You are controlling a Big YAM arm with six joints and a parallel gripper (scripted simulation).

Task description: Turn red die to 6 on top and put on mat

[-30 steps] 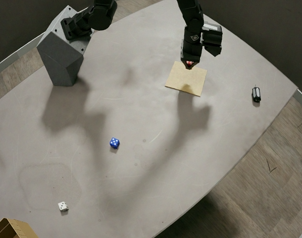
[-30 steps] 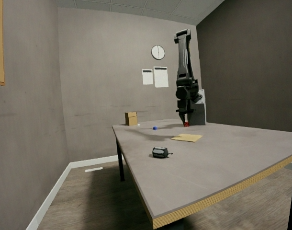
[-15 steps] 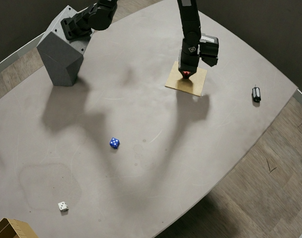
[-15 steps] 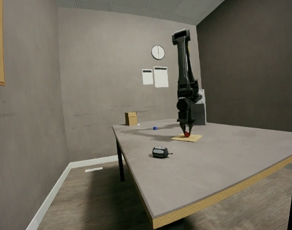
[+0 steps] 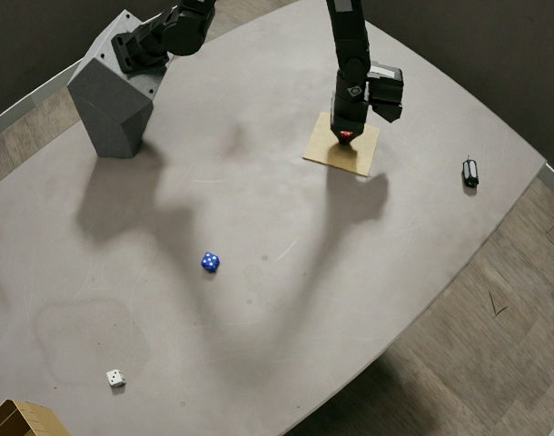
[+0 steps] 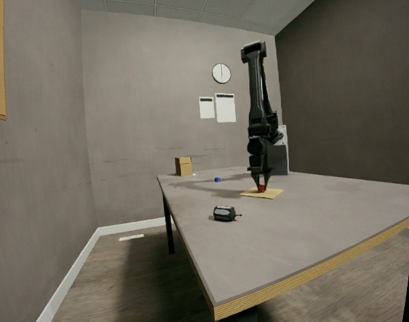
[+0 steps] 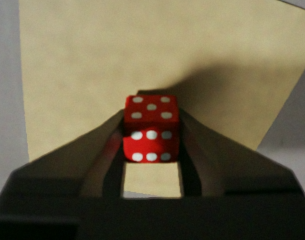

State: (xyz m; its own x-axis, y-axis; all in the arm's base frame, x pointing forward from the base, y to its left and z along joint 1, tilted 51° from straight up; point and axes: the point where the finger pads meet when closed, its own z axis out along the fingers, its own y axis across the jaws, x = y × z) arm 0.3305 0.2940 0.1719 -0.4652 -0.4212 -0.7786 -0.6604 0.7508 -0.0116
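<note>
Now: the red die right at my hand. Also, from my hand: blue die (12 cm ahead, 36 cm to the right, 1 cm below); then small black device (20 cm ahead, 22 cm to the left); then tan mat (2 cm below).
</note>
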